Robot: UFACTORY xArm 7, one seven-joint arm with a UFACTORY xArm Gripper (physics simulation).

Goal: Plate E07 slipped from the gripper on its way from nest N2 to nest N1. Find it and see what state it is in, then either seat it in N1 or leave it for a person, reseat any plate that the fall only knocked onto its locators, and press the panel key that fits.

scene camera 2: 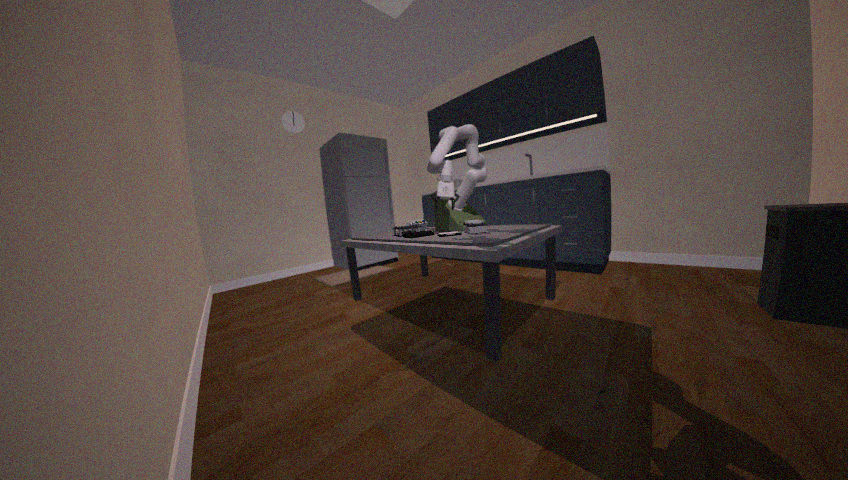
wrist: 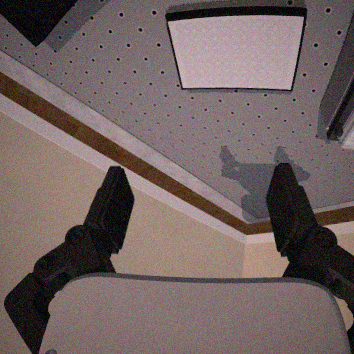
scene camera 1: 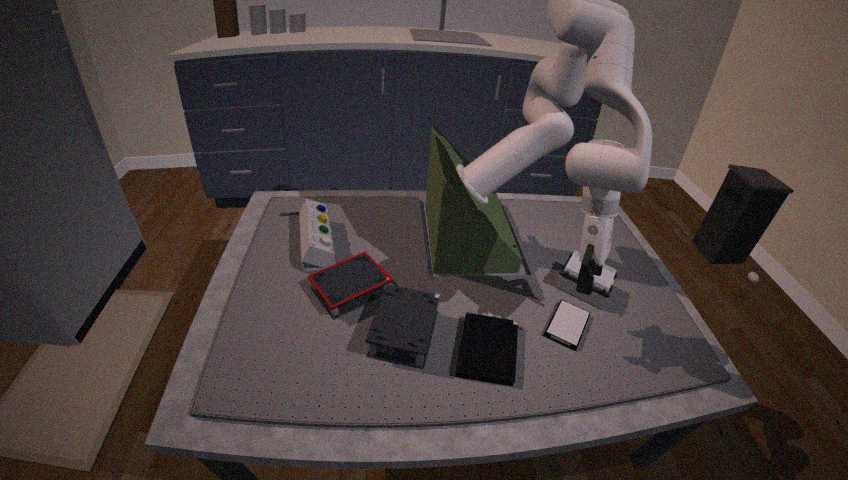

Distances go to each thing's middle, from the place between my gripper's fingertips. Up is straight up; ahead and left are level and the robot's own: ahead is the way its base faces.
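Labels:
White-topped plate [scene camera 1: 568, 322]: 150 mm below my hand, 10 mm behind it and 10 mm to the left of it.

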